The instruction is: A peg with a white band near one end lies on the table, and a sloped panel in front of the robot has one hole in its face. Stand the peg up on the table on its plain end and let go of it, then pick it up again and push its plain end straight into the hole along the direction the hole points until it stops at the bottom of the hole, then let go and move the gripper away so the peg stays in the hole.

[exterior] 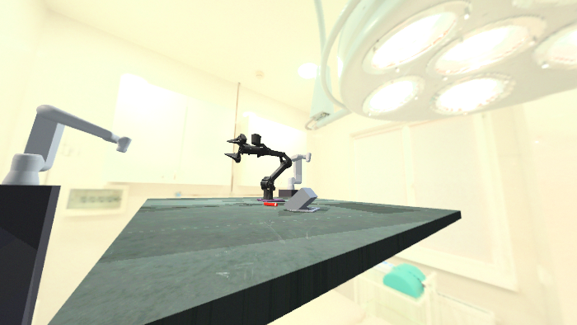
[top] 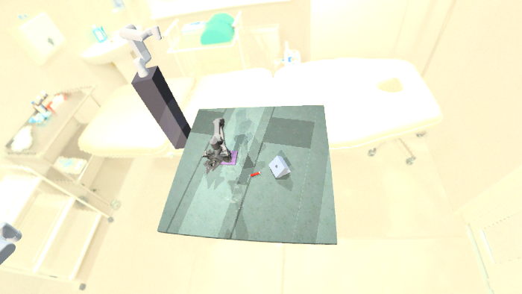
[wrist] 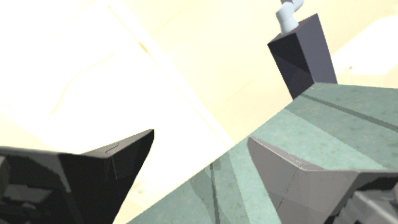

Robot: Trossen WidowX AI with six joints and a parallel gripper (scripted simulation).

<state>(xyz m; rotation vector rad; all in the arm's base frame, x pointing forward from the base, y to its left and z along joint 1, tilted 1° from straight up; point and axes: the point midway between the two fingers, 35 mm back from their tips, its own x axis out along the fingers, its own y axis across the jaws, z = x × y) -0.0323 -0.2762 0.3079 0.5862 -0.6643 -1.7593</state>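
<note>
The red peg lies 31 cm below my gripper tip, 29 cm ahead of it and 14 cm to the left of it. From my gripper tip the other things lie so: sloped panel 46 cm ahead, 28 cm below, 16 cm to the left.
</note>
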